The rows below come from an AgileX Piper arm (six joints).
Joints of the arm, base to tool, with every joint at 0 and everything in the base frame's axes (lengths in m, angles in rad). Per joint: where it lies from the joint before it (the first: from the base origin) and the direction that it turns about. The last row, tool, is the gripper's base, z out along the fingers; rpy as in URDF.
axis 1: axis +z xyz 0 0 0.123
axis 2: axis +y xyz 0 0 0
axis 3: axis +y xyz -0.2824 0 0.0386
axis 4: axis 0.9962 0 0.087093 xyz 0.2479 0 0.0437
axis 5: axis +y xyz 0 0 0
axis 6: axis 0.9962 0 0.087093 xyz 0.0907 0 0.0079
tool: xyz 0 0 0 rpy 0 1.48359 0
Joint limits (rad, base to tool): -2.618..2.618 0..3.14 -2.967..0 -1.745..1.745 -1.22..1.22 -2.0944..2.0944
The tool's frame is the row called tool.
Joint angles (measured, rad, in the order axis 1, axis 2, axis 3, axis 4, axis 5, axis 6), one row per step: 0.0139 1.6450 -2.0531 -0.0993 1.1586 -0.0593; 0.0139 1.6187 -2.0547 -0.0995 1.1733 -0.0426; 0.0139 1.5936 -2.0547 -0.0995 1.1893 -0.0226; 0.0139 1.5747 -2.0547 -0.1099 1.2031 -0.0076; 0.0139 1.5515 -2.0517 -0.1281 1.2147 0.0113; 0.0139 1.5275 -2.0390 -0.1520 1.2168 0.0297; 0.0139 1.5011 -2.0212 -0.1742 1.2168 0.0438; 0.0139 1.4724 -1.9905 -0.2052 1.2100 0.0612; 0.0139 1.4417 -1.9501 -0.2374 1.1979 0.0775; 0.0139 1.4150 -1.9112 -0.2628 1.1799 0.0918; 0.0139 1.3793 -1.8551 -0.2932 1.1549 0.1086
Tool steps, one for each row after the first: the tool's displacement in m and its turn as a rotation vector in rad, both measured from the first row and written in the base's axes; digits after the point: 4 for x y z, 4 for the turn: -0.0106 -0.0002 0.0082 0.0139 -0.0146 -0.0115; -0.0208 -0.0004 0.0152 0.0308 -0.0254 -0.0249; -0.0288 -0.0014 0.0203 0.0347 -0.0322 -0.0404; -0.0381 -0.0032 0.0259 0.0354 -0.0433 -0.0624; -0.0463 -0.0053 0.0298 0.0306 -0.0556 -0.0863; -0.0549 -0.0073 0.0329 0.0238 -0.0670 -0.1065; -0.0628 -0.0100 0.0337 0.0114 -0.0759 -0.1323; -0.0701 -0.0126 0.0327 -0.0039 -0.0826 -0.1566; -0.0757 -0.0147 0.0311 -0.0159 -0.0922 -0.1743; -0.0828 -0.0170 0.0276 -0.0316 -0.1015 -0.1932
